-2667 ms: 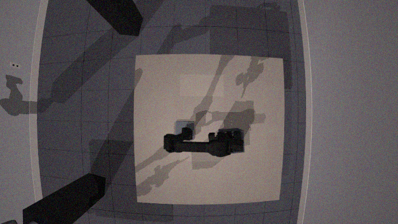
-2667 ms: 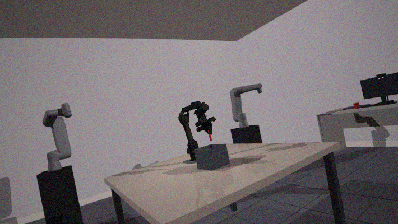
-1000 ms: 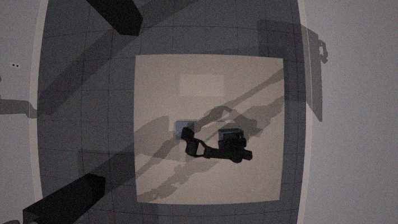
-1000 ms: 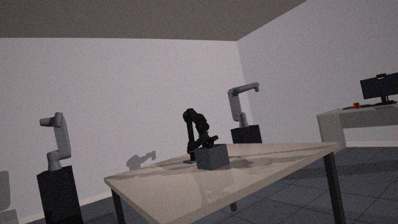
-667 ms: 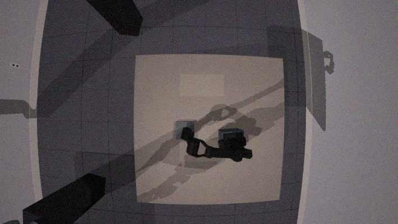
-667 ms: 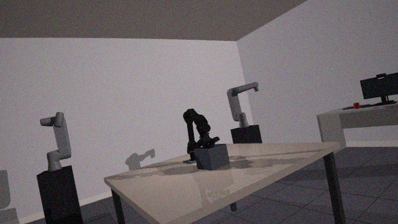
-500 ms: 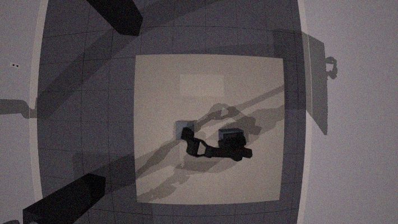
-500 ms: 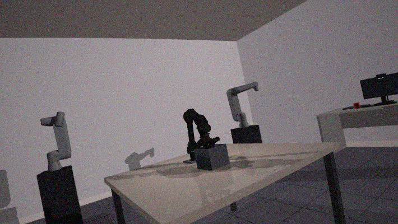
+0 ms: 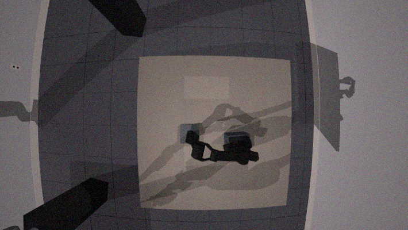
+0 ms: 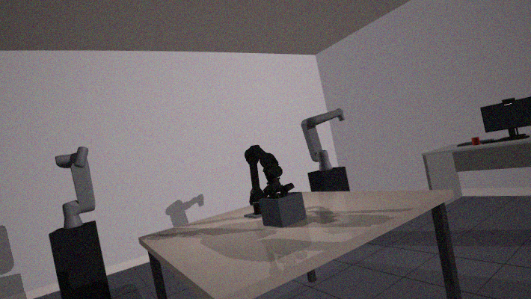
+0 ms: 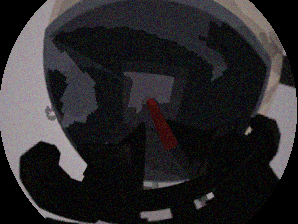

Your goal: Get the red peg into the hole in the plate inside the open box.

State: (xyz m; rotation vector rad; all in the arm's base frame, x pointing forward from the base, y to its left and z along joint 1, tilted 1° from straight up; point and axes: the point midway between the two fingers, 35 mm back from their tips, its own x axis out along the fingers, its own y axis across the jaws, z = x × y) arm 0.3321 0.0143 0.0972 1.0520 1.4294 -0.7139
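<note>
My gripper tip is 1 cm to the left of the red peg and 1 cm below it.
</note>
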